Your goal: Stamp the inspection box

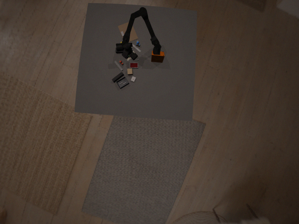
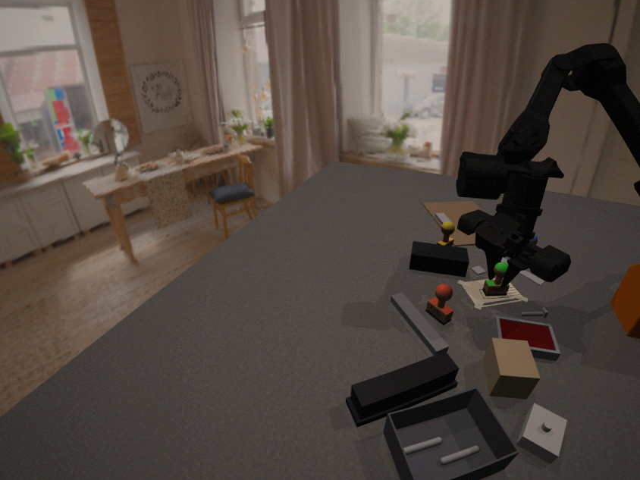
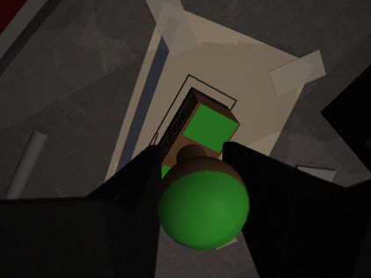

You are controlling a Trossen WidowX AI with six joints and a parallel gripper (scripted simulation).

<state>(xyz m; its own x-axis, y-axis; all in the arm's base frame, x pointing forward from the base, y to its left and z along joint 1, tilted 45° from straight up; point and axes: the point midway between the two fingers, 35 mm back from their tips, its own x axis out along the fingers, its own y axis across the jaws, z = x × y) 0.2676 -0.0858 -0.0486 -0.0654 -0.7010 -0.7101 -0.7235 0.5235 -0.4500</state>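
Now: the green-knobbed pass stamp right at my gripper tip. The rest, counted from my gripper tip: bolt: 7 cm behind, 4 cm to the left, 2 cm below; red ink pad: 4 cm behind, 10 cm to the left, 2 cm below; cream card: 1 cm to the right, 3 cm below.
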